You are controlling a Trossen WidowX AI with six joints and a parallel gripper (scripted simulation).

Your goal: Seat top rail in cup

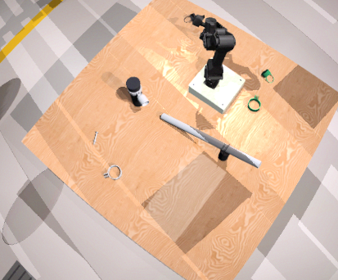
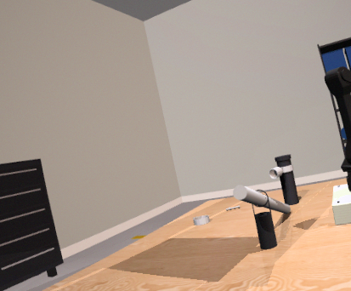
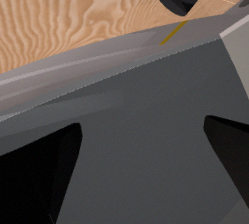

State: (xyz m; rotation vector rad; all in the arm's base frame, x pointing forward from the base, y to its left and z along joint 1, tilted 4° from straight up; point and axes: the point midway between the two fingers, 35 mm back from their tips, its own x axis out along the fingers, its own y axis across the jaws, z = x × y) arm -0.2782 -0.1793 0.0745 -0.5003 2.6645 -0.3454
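Right now my gripper tip is 60 cm short of the grey rail-end cup, 2 cm to the left of it and 1 cm below it. Round my gripper tip: short black post 59 cm ahead, 43 cm to the left, 4 cm below; black ring 15 cm to the right, 13 cm below, 3 cm behind; bolt 85 cm ahead, 16 cm to the right, 13 cm below.
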